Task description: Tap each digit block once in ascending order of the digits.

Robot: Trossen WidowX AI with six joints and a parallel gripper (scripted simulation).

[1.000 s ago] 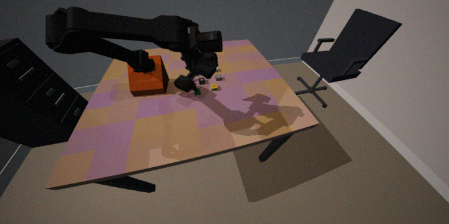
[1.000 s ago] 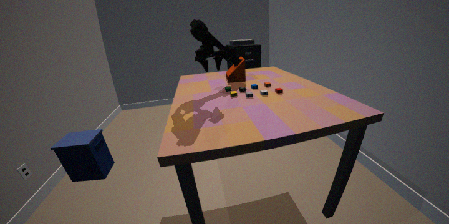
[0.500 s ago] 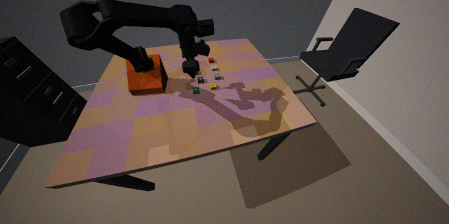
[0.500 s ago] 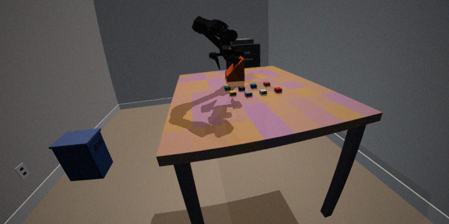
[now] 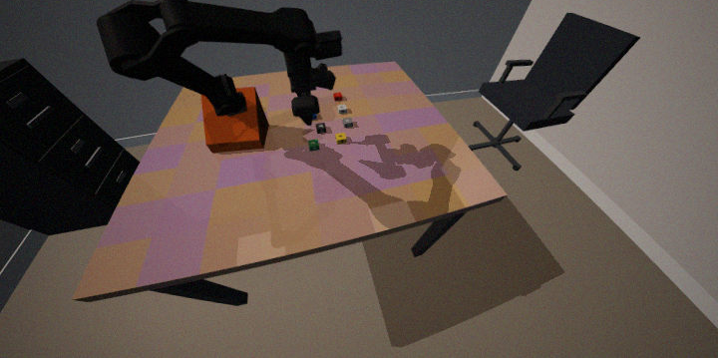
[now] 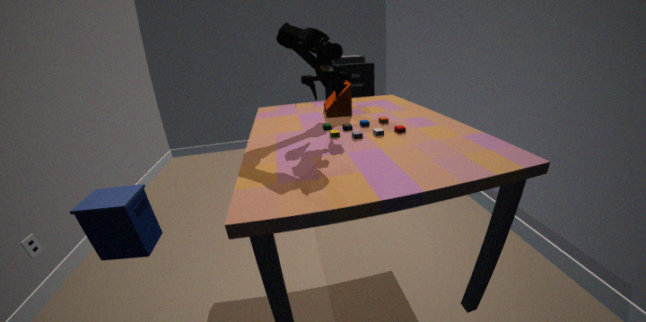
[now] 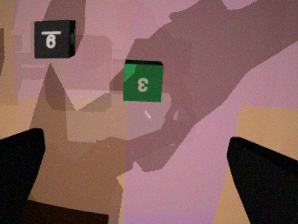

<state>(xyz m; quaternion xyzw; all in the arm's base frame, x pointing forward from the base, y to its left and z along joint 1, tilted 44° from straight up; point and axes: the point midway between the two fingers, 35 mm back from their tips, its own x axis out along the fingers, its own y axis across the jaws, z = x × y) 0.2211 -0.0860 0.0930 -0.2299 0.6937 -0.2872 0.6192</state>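
Right now my gripper tip is 140 mm short of the grey block, 80 mm to the right of it and 120 mm above it. Round my gripper tip: yellow block (90 mm ahead, 120 mm below); then green block (10 mm to the right, 120 mm below); then dark block (40 mm ahead, 70 mm to the left, 120 mm below).
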